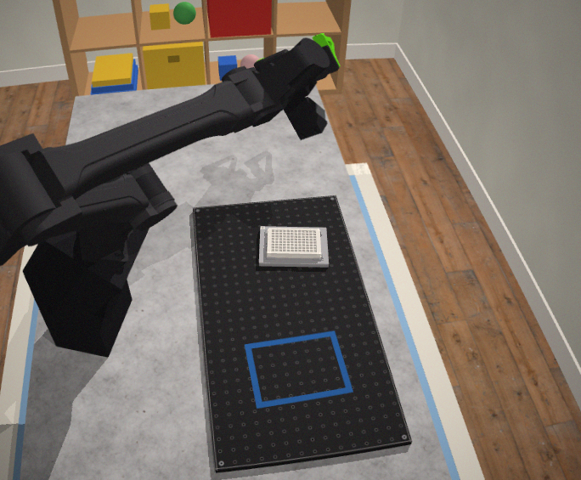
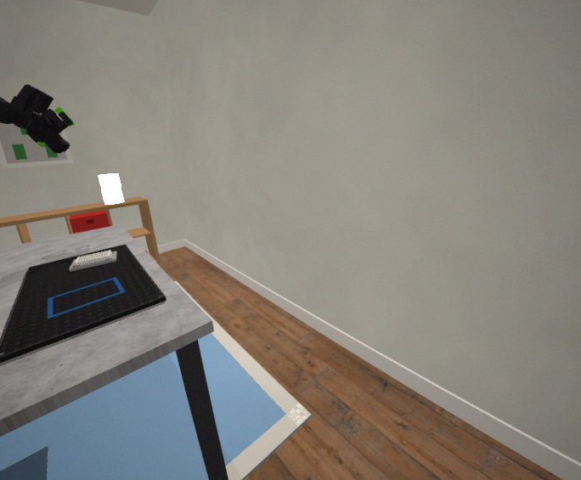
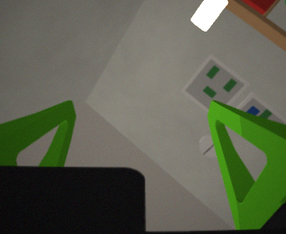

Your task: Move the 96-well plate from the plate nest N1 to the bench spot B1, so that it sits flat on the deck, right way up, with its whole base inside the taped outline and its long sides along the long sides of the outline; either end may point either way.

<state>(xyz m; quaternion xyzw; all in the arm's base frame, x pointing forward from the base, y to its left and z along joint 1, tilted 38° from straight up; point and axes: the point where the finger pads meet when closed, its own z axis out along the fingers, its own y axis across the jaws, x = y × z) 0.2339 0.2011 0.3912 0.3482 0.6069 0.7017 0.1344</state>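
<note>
Now: hand 10 mm to the right of the white 96-well plate and 510 mm above it. From my hand the other things lie so: grey plate nest 10 mm to the left, 520 mm below.
</note>
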